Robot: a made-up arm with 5 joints. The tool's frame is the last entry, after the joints.
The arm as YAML. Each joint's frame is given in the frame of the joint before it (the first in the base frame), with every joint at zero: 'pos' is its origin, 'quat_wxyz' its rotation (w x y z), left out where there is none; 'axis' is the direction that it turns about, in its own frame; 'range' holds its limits. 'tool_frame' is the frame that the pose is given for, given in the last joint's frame.
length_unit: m
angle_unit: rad
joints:
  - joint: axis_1
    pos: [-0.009, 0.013, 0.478]
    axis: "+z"
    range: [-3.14, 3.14]
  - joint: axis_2
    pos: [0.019, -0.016, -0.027]
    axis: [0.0, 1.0, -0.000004]
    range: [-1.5, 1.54]
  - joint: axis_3
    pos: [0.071, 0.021, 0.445]
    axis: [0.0, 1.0, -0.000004]
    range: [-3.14, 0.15]
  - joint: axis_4
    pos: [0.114, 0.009, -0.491]
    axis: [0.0, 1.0, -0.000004]
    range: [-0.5, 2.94]
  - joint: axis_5
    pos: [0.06, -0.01, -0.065]
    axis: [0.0, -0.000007, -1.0]
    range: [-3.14, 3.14]
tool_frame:
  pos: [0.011, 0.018, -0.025]
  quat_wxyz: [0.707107, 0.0, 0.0, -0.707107]
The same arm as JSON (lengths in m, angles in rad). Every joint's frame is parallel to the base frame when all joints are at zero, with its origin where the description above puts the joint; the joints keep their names.
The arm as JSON. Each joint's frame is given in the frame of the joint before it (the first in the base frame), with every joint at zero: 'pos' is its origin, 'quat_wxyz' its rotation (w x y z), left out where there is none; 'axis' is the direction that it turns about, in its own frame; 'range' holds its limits. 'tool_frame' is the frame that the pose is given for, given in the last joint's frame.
{
  "length_unit": "m",
  "angle_unit": "rad",
  "joints": [
    {
      "joint": "axis_1",
      "pos": [
        -0.009,
        0.013,
        0.478
      ],
      "axis": [
        0.0,
        0.0,
        1.0
      ],
      "range": [
        -3.14,
        3.14
      ]
    },
    {
      "joint": "axis_2",
      "pos": [
        0.019,
        -0.016,
        -0.027
      ],
      "axis": [
        0.0,
        1.0,
        0.0
      ],
      "range": [
        -1.5,
        1.54
      ]
    },
    {
      "joint": "axis_3",
      "pos": [
        0.071,
        0.021,
        0.445
      ],
      "axis": [
        0.0,
        1.0,
        0.0
      ],
      "range": [
        -3.14,
        0.15
      ]
    },
    {
      "joint": "axis_4",
      "pos": [
        0.114,
        0.009,
        -0.491
      ],
      "axis": [
        0.0,
        1.0,
        0.0
      ],
      "range": [
        -0.5,
        2.94
      ]
    },
    {
      "joint": "axis_5",
      "pos": [
        0.06,
        -0.01,
        -0.065
      ],
      "axis": [
        0.0,
        0.0,
        -1.0
      ],
      "range": [
        -3.14,
        3.14
      ]
    }
  ],
  "tool_frame": {
    "pos": [
      0.011,
      0.018,
      -0.025
    ],
    "quat_wxyz": [
      0.707107,
      0.0,
      0.0,
      -0.707107
    ]
  }
}

